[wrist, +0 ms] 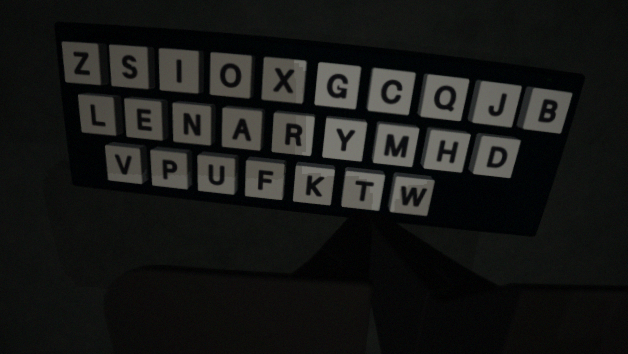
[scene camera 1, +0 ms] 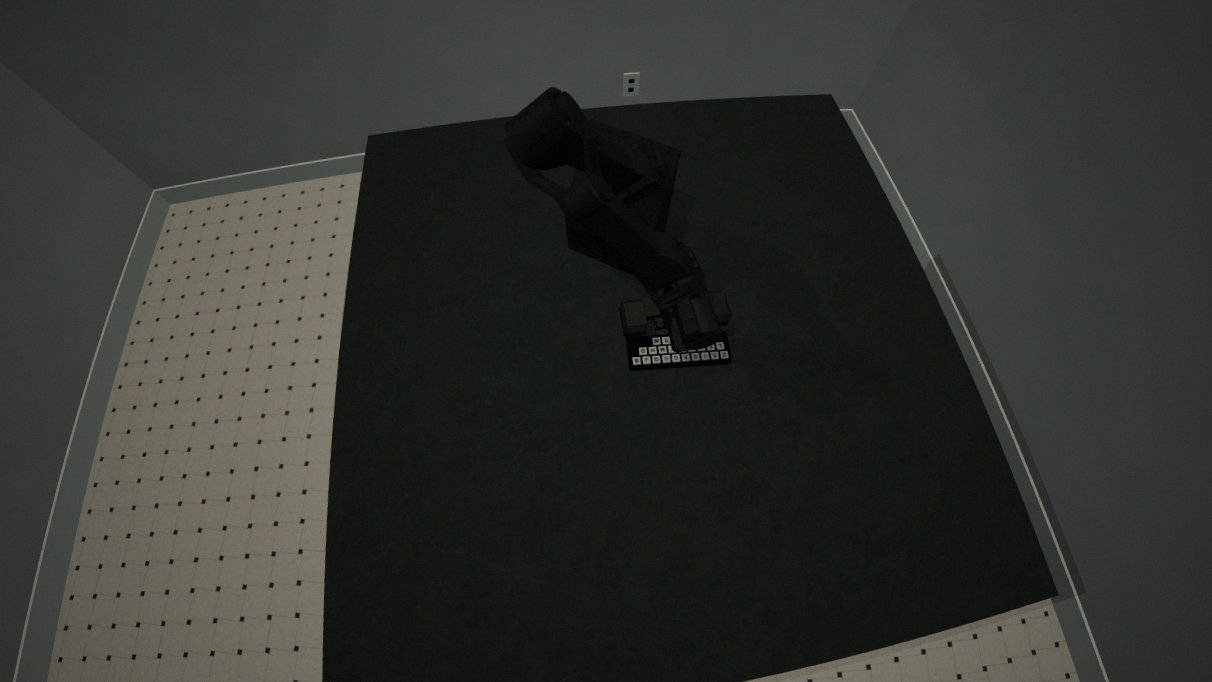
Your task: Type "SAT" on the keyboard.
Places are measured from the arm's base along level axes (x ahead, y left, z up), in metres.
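Pixels of known places: gripper, fingertip midpoint: (wrist: 365, 226) (scene camera 1: 668, 333); arm's base at its link origin: (scene camera 1: 646, 167).
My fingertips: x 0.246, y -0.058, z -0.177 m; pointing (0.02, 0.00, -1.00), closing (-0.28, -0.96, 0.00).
Observation:
For each thing: its top centre in the pictures, then the offset to it from my fingertips. Level surfaces: height alone.
- black keyboard at its top centre: (wrist: 305, 136) (scene camera 1: 679, 348) 0.026 m ahead, 0.014 m left, 0.029 m down
- S key at its top centre: (wrist: 128, 67) 0.067 m ahead, 0.071 m left, 0.029 m down
- T key at its top centre: (wrist: 363, 191) 0.000 m ahead, 0.002 m right, 0.029 m down
- dark table top at its surface level: 0.046 m down
A black keyboard (scene camera 1: 678, 366) (wrist: 480, 215) with white letter keys in three rows lies on the dark table, partly under my arm in the scene view. In the wrist view the S key (wrist: 130, 67) is second from the left in the far row, the A key (wrist: 242, 129) is in the middle row, and the T key (wrist: 363, 190) is in the near row between K and W. My gripper (wrist: 365, 226) is shut and empty. Its dark fingertips show just below the T key, at the keyboard's near edge. Their height above it is hard to tell.
The dark table top (scene camera 1: 593, 508) extends around the keyboard. My arm (scene camera 1: 627, 237) reaches over it from the back of the table. A tiled floor (scene camera 1: 211, 381) lies to the left, and a wall outlet (scene camera 1: 631, 83) is behind the table. The light is dim.

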